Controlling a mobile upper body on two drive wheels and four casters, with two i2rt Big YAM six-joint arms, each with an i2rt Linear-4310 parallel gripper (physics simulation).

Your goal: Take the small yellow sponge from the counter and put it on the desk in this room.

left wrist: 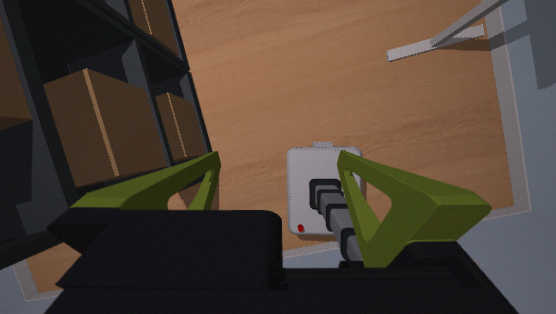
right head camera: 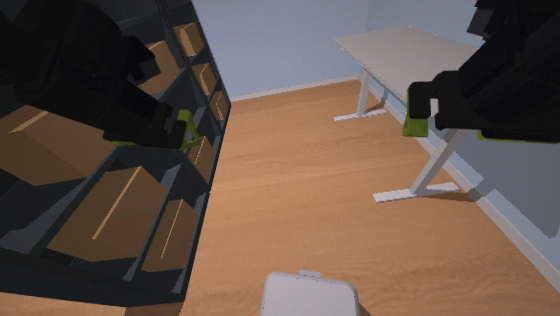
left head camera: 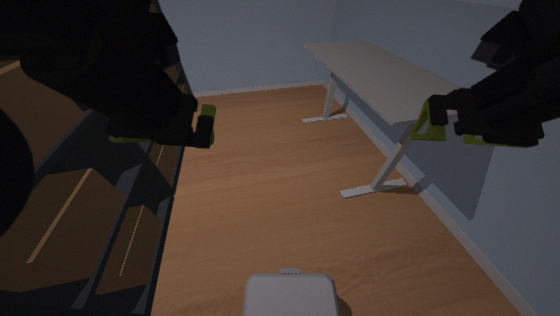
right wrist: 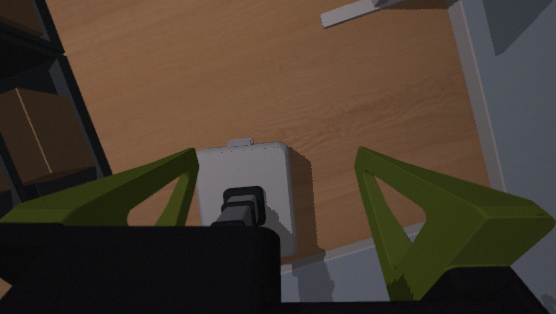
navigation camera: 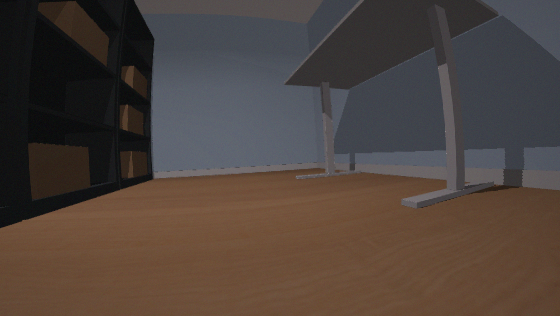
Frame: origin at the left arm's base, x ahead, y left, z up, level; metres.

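Seen in the pictures: left gripper, fingertip midpoint: (left wrist: 278,157) (right head camera: 179,140) (left head camera: 186,138); right gripper, fingertip midpoint: (right head camera: 439,133) (left head camera: 437,138) (right wrist: 276,156).
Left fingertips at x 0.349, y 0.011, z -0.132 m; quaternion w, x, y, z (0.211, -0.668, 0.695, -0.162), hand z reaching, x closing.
A point is followed by its place in that frame.
The small yellow sponge and the counter do not show in any view. The desk (left head camera: 370,75) @[z -0.460, x 1.486, y -0.853 m] (right head camera: 400,55) @[z -0.460, x 1.661, y -0.868 m] (navigation camera: 350,60) @[z -0.485, x 1.767, y -0.891 m] has a pale flat top on light legs and stands against the wall at the right. One desk foot shows at the top right of the left wrist view and at the top of the right wrist view. I see no object on the visible part of its top. My left gripper (left head camera: 167,137) (left wrist: 278,157) @[z -0.132, x 0.349, y 0.011 m] is open and empty, left of the desk in the head views. My right gripper (left head camera: 452,132) (right wrist: 276,156) @[z -0.129, x 0.350, y -0.453 m] is open and empty; its arm hides part of the desk.
A dark shelf unit (right head camera: 60,280) (navigation camera: 119,100) with several brown boxes stands along the left side, close to my left arm. A white rounded base (left head camera: 291,297) @[z -1.150, x 0.204, y -0.227 m] (right head camera: 310,297) @[z -1.150, x 0.220, y -0.235 m] (left wrist: 300,190) @[z -1.150, x 0.021, y -0.058 m] (right wrist: 215,170) @[z -1.150, x 0.207, y -0.089 m] is at the bottom centre. Wooden floor runs between shelf and desk to the far wall.
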